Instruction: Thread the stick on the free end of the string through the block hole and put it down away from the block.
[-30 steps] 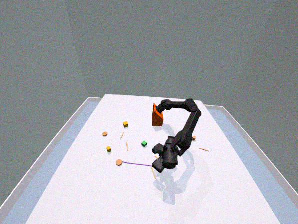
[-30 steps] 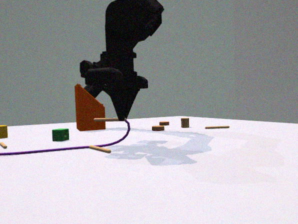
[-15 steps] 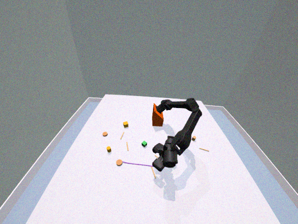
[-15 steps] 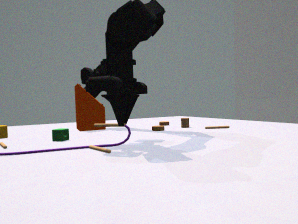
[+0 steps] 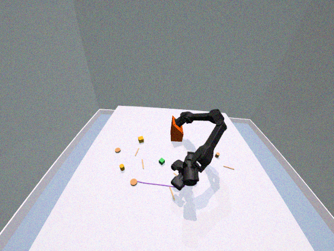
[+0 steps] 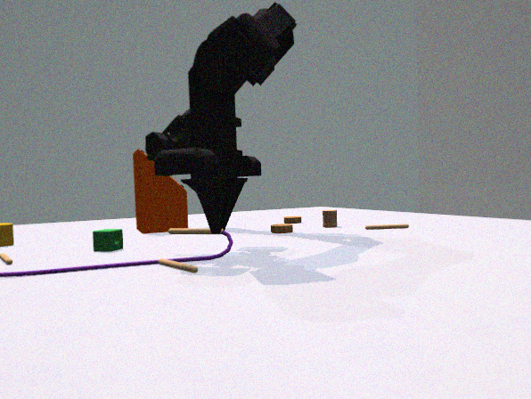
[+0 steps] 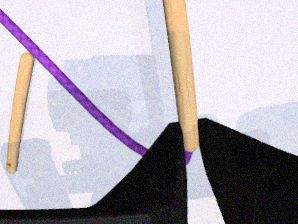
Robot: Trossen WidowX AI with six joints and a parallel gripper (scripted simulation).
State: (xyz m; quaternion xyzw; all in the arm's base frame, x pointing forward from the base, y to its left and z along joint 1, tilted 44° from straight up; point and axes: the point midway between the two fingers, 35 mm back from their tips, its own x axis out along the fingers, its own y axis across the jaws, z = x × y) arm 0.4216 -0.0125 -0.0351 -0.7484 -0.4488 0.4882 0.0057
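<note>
Now: gripper tip 150 mm past the green block, 110 mm to the left of it and 10 mm above it. Round my gripper tip: thin wooden stick 10 mm to the right, 10 mm behind; loose stick 70 mm to the right, 70 mm ahead, 20 mm below; round wooden button 280 mm to the right, 20 mm below, 20 mm behind.
</note>
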